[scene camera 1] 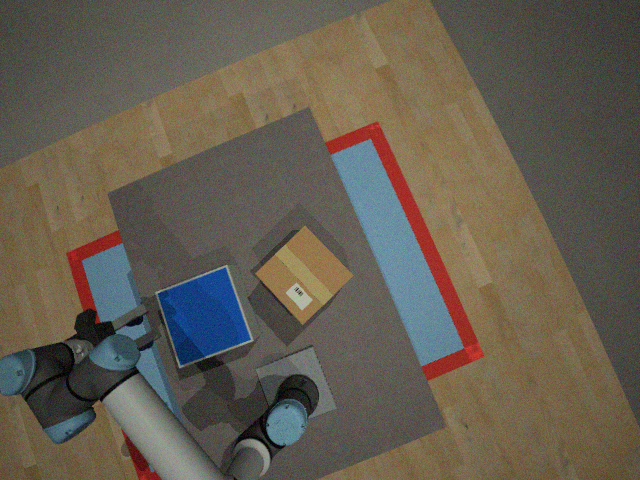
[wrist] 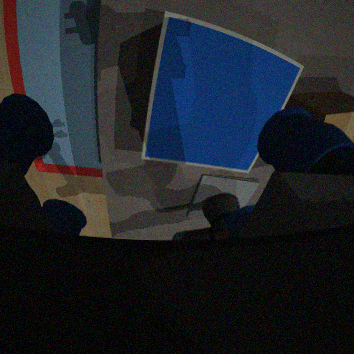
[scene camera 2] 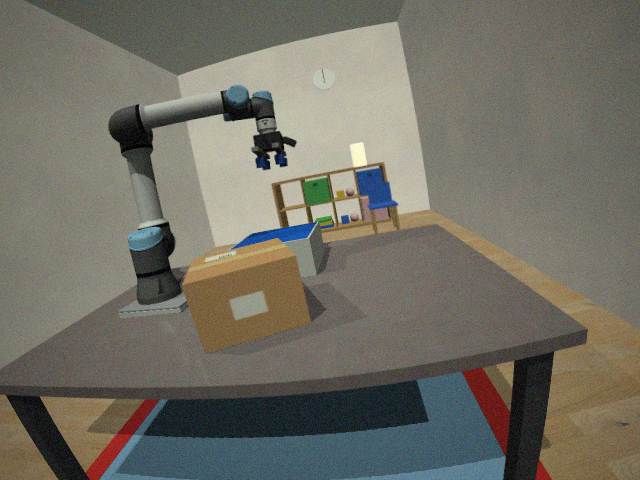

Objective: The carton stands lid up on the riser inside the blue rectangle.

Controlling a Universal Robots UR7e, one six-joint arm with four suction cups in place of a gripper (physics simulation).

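A brown carton (scene camera 1: 323, 258) (scene camera 2: 279, 294) (wrist: 341, 120) stands on the grey table (scene camera 1: 232, 155) (scene camera 2: 439, 289), with a tape strip and a barcode label on its top face. Beside it, a little apart, stands the pale grey riser (scene camera 1: 249, 308) (scene camera 2: 311, 253) (wrist: 154, 90); its top bears the blue rectangle (scene camera 1: 206, 315) (scene camera 2: 279, 233) (wrist: 215, 95) within a light rim. No object stands on it. My gripper (scene camera 1: 140, 333) (scene camera 2: 271, 161) (wrist: 160, 175) hangs high above the table, to the left of the riser in scene camera 1. Its cups point down, hold nothing and touch nothing.
My arm's base stands on a light grey plate (scene camera 1: 321, 377) (scene camera 2: 155, 308) (wrist: 240, 189) near the riser and carton. A light blue mat (scene camera 1: 403, 258) with a red border lies under the table. A shelf unit (scene camera 2: 330, 173) and a blue chair (scene camera 2: 381, 198) stand far behind.
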